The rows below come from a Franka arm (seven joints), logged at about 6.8 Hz.
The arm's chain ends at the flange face. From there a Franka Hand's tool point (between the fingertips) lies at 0.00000 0.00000 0.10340 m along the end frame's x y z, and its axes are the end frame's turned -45 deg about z.
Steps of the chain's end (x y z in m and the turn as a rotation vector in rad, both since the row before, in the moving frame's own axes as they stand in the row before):
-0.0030, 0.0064, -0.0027, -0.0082, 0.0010, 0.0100
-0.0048, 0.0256, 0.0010, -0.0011, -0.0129, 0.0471
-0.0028, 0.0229, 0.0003, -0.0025, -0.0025, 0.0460
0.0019, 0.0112, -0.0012, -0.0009, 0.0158, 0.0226
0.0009, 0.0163, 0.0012, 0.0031, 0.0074, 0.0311
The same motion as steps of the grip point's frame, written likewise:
-0.0072, 0.0031, -0.0027, -0.0065, -0.0051, 0.0100
-0.0225, 0.0138, 0.0010, 0.0083, -0.0099, 0.0471
-0.0185, 0.0142, 0.0003, 0.0000, -0.0035, 0.0460
-0.0055, 0.0105, -0.0012, -0.0118, 0.0105, 0.0226
-0.0101, 0.0125, 0.0012, -0.0030, 0.0074, 0.0311

